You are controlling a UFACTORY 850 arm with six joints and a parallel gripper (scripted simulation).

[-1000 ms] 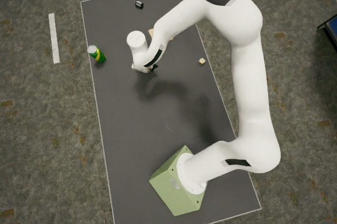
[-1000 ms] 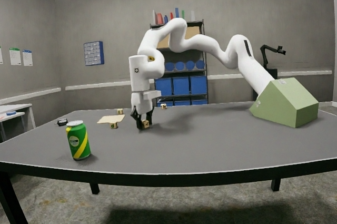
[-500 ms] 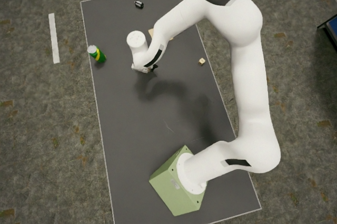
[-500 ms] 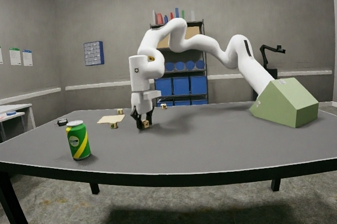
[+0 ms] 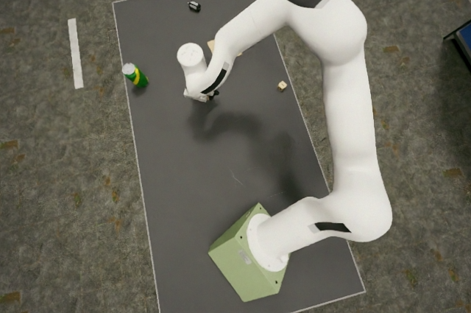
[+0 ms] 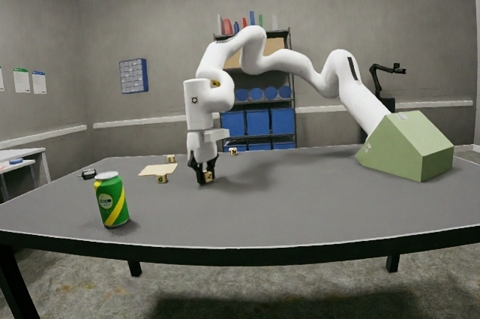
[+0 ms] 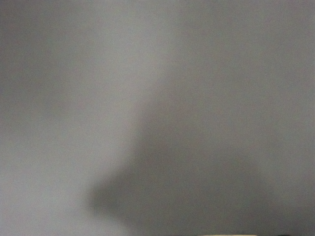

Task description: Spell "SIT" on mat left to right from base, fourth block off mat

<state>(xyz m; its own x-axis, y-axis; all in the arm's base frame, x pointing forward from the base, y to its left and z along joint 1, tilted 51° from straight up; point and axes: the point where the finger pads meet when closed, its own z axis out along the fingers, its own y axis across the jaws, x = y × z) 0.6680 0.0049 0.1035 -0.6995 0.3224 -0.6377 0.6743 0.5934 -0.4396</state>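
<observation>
Now: hand 190 mm short of the tan mat, 210 mm to the left of it and 20 mm above it. Round my hand: small black object (500 mm ahead, 180 mm to the right); then yellow can (230 mm ahead, 250 mm to the left, 40 mm above).
</observation>
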